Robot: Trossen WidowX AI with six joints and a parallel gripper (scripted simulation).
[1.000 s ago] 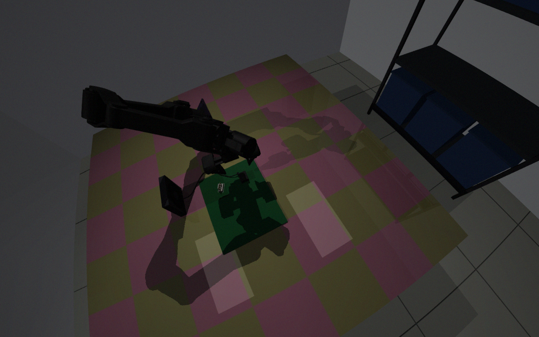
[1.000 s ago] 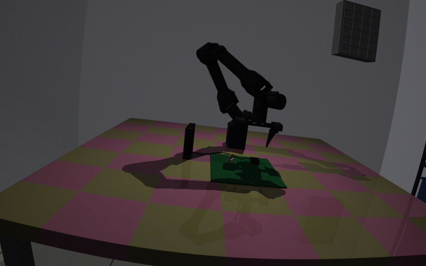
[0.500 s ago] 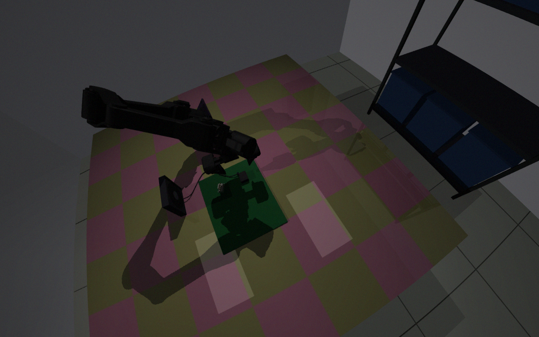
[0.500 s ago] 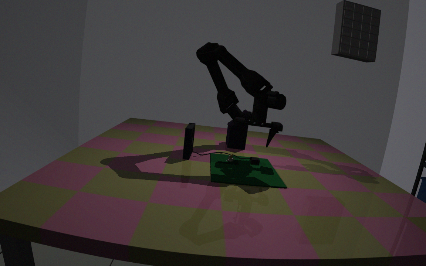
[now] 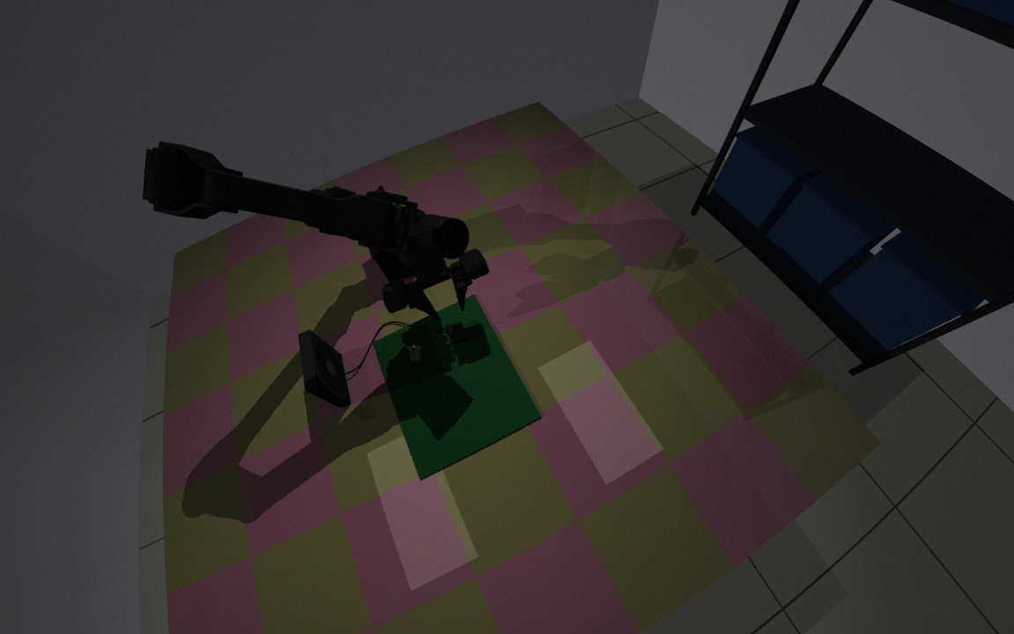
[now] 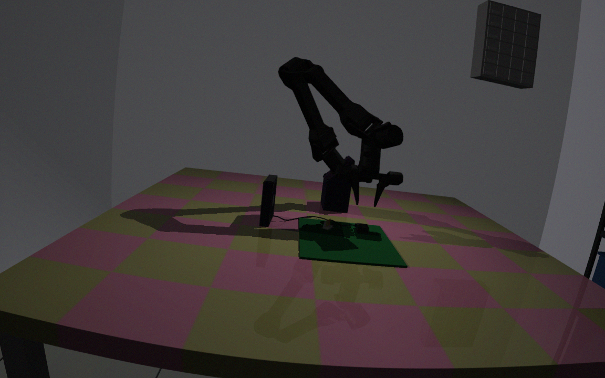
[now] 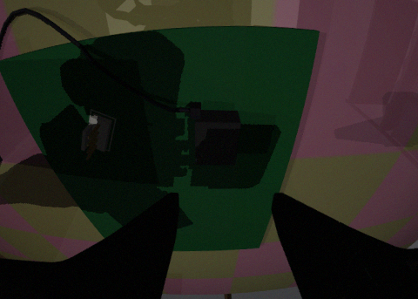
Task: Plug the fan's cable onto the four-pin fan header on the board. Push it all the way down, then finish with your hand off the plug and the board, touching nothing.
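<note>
My gripper tip is now 1 cm short of the dark fan plug and 6 cm above it. From my gripper tip the other things lie so: black cable 1 cm behind, 3 cm to the right, 7 cm below; green board 8 cm ahead, 6 cm to the right, 9 cm below; fan 4 cm behind, 26 cm to the right, 2 cm below.
</note>
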